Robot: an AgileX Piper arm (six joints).
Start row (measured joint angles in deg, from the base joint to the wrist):
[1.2, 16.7, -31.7, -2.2, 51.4, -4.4]
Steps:
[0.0, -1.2, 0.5, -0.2, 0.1, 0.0]
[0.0, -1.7, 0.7, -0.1, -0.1, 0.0]
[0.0, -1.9, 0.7, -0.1, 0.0, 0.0]
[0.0, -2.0, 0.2, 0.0, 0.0, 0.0]
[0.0, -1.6, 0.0, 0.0, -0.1, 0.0]
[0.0, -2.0, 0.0, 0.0, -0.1, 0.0]
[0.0, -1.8, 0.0, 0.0, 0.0, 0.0]
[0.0, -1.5, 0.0, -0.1, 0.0, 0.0]
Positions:
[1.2, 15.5, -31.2, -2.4, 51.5, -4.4]
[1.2, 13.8, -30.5, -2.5, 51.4, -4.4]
[1.2, 11.9, -29.8, -2.6, 51.4, -4.4]
[1.2, 9.9, -29.6, -2.6, 51.4, -4.4]
[1.2, 8.3, -29.6, -2.6, 51.3, -4.4]
[1.2, 6.3, -29.6, -2.6, 51.2, -4.4]
[1.2, 4.5, -29.6, -2.6, 51.2, -4.4]
[1.2, 3.0, -29.6, -2.7, 51.2, -4.4]

